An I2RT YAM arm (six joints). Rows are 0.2 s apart.
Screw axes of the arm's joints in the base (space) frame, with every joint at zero. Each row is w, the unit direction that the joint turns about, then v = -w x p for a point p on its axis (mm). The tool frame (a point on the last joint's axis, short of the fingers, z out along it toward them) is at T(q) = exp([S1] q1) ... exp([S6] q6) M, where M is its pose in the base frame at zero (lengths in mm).
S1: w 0 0 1 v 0.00 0.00 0.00
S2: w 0 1 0 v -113.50 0.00 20.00
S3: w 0 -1 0 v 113.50 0.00 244.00
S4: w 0 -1 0 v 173.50 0.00 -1.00
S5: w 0 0 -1 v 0.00 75.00 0.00
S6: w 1 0 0 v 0.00 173.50 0.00
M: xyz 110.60 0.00 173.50 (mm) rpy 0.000 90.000 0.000 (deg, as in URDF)
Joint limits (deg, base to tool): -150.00..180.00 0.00..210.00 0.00..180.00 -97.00..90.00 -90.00..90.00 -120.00..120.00
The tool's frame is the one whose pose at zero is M.
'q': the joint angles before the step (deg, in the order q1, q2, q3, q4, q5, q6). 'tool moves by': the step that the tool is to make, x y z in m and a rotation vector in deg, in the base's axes. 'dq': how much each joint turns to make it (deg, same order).
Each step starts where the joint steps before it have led.
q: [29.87, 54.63, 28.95, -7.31, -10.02, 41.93]
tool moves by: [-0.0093, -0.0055, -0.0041, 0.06, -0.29, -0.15]
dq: [-0.01, -3.27, -2.22, -0.77, 0.17, 0.00]
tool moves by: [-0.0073, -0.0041, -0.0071, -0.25, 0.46, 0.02]
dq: [0.02, -2.23, -2.16, -0.59, 0.00, 0.01]
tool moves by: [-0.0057, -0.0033, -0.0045, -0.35, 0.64, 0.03]
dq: [-0.02, -1.81, -1.30, -1.24, -0.05, -0.01]
